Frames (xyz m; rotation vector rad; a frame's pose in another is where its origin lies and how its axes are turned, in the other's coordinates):
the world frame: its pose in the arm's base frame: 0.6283 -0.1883 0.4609 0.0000 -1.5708 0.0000
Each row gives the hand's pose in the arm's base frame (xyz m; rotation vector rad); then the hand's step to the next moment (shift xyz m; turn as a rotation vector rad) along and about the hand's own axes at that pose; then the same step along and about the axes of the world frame.
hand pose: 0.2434 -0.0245 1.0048 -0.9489 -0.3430 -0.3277
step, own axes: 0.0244 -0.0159 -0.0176 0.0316 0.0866 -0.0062
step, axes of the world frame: 0.0125 -0.0262 -0.0177 -0.0531 0.0379 -0.0654
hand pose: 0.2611 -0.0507 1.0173 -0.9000 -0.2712 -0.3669
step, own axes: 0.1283 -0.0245 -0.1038 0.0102 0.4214 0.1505
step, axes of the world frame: 0.0043 -0.1221 -0.1136 -0.2055 0.3572 -0.1747
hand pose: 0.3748 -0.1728 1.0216 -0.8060 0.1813 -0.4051
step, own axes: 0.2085 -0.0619 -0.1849 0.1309 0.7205 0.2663
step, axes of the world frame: -0.0819 -0.2482 -0.1148 -0.3458 0.5692 -0.4045
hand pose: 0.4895 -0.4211 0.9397 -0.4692 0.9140 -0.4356
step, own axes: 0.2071 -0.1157 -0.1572 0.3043 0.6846 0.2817
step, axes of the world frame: -0.1514 -0.2382 0.0368 -0.4294 0.4487 -0.5049
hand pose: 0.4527 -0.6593 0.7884 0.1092 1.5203 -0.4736
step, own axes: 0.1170 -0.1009 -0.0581 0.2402 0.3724 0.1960
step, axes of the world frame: -0.0953 -0.0974 0.0932 -0.3034 0.2116 -0.3130
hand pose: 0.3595 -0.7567 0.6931 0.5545 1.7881 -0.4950
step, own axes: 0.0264 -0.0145 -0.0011 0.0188 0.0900 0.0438
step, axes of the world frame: -0.0243 -0.0078 0.0160 -0.0346 0.0485 -0.0826
